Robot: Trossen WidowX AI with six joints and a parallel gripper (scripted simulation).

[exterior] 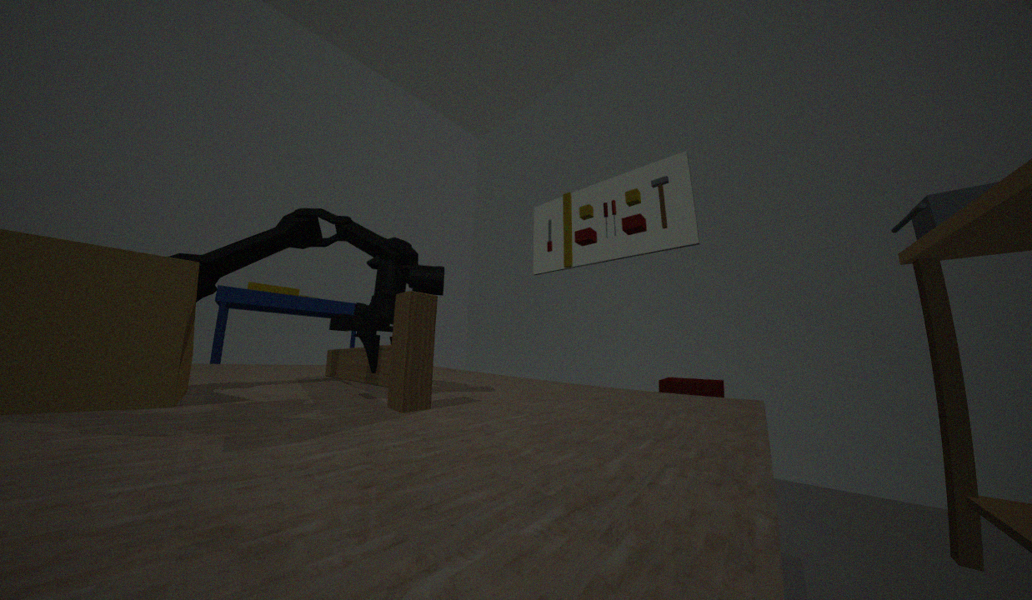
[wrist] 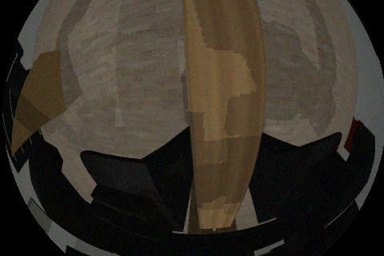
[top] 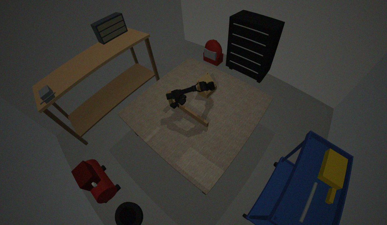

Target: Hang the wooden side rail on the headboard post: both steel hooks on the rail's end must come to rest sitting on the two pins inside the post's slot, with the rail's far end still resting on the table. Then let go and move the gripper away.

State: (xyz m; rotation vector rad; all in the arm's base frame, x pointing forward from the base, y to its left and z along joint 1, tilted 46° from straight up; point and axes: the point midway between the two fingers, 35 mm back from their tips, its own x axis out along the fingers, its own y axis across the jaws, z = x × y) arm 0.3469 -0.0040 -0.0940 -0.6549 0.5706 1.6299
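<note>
Right now my gripper tip is 10 mm short of the post, 110 mm to the left of it and 40 mm below it.
</note>
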